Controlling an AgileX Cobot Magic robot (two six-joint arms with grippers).
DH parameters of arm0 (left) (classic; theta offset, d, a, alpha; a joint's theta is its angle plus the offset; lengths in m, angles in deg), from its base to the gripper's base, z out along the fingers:
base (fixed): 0 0 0 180
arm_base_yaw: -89.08 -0.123 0 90
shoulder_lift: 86.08 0 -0.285 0
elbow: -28.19 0 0.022 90
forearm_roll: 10.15 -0.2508 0 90
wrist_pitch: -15.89 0 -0.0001 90
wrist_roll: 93.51 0.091 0 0
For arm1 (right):
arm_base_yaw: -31.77 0.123 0 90
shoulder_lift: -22.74 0 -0.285 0
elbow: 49.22 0 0.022 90
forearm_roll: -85.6 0.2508 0 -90
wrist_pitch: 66.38 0 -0.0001 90
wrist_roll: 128.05 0.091 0 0
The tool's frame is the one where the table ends.
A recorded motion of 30 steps. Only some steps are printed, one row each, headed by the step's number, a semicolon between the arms.
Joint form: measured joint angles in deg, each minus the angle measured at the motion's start. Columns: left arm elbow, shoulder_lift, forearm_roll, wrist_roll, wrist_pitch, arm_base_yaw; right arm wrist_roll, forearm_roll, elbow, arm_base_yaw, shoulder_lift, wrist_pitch.
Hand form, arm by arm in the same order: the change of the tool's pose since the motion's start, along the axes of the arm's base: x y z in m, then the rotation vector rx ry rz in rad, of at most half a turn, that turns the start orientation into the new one. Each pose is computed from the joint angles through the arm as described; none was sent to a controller.
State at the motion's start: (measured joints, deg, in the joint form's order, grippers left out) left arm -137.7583 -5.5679 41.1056 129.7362 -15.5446 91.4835; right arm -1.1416 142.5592 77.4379 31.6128 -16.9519 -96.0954
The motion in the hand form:
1: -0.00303 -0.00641 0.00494 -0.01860 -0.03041 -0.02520; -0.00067 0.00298 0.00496 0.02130 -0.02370 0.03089
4: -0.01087 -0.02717 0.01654 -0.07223 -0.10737 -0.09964; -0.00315 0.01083 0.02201 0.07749 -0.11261 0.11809
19: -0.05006 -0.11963 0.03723 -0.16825 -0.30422 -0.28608; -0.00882 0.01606 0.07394 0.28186 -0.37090 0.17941
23: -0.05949 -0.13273 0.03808 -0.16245 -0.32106 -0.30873; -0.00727 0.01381 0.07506 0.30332 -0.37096 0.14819
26: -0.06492 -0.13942 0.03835 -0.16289 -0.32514 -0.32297; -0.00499 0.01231 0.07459 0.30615 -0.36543 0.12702
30: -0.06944 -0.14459 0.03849 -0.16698 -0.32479 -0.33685; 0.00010 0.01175 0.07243 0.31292 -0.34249 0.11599
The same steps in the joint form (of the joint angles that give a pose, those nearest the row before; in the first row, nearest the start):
1: 0.02 -0.57 2.95 2.34 0.46 1.15; -3.27 3.97 0.52 0.00 0.01 -1.14
4: 0.05 -1.62 11.22 8.89 2.13 5.28; -12.70 15.03 2.28 0.00 0.02 -4.47
19: 0.15 -2.18 33.90 30.76 19.47 30.24; -28.77 40.67 7.39 0.00 0.07 -6.94
23: 0.15 -2.18 35.82 33.52 22.66 34.50; -28.55 41.88 7.44 0.00 0.03 -5.30
26: 0.15 -2.18 36.63 34.52 24.07 36.69; -28.48 42.08 7.45 0.00 -0.28 -4.16
30: 0.15 -2.18 37.22 35.00 24.90 38.33; -28.12 42.14 7.45 -0.01 -1.43 -3.76

